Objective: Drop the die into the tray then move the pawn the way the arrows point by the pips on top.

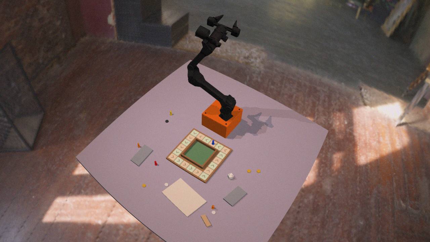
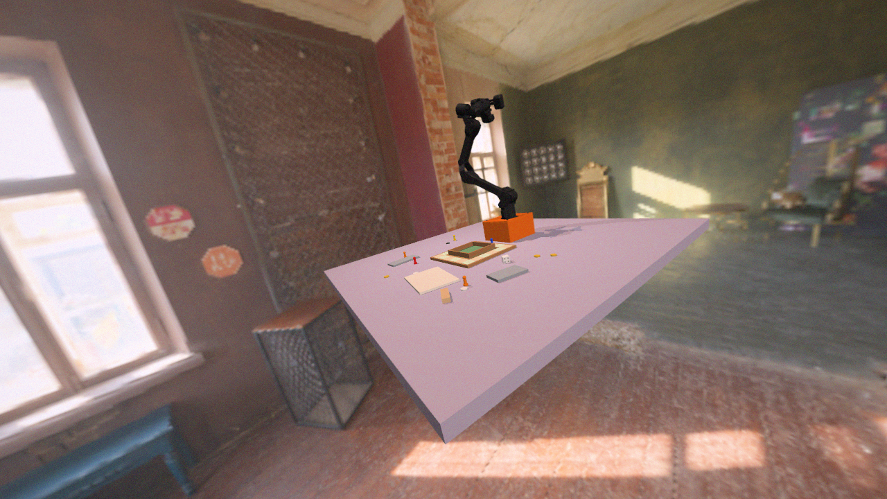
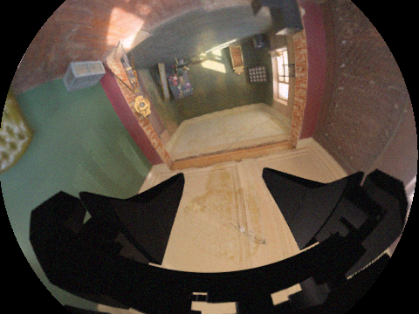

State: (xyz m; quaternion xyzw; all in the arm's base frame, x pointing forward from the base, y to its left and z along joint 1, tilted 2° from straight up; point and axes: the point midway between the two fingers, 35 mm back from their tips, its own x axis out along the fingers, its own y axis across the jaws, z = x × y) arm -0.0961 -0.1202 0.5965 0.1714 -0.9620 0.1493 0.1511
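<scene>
My gripper tip is now 70 cm above the white die, 43 cm to the right of it and 36 cm short of it. Round my gripper tip: blue pawn: 69 cm below, 27 cm ahead, 20 cm to the left; yellow pawn: 70 cm below, 31 cm ahead, 17 cm to the right; red pawn: 70 cm below, 63 cm ahead, 8 cm to the left.
</scene>
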